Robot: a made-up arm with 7 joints. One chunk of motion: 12 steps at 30 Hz.
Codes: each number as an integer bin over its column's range. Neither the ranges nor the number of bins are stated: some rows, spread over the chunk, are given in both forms.
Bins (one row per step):
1: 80 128 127 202 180 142
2: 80 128 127 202 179 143
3: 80 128 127 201 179 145
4: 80 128 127 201 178 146
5: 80 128 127 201 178 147
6: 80 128 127 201 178 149
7: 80 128 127 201 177 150
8: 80 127 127 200 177 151
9: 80 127 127 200 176 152
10: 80 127 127 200 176 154
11: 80 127 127 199 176 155
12: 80 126 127 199 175 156
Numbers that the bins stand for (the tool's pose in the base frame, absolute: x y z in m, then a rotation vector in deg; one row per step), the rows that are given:
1: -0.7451 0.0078 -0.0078 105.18 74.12 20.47
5: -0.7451 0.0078 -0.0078 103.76 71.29 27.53
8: -0.7451 -0.0078 -0.0078 102.35 69.88 33.18
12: -0.7451 -0.0235 -0.0078 100.94 67.06 40.24
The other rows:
2: -0.7451 0.0078 -0.0078 105.18 72.71 21.88
3: -0.7451 0.0078 -0.0078 103.76 72.71 24.71
4: -0.7451 0.0078 -0.0078 103.76 71.29 26.12
6: -0.7451 0.0078 -0.0078 103.76 71.29 30.35
7: -0.7451 0.0078 -0.0078 103.76 69.88 31.76
9: -0.7451 -0.0078 -0.0078 102.35 68.47 34.59
10: -0.7451 -0.0078 -0.0078 102.35 68.47 37.41
11: -0.7451 -0.0078 -0.0078 100.94 68.47 38.82

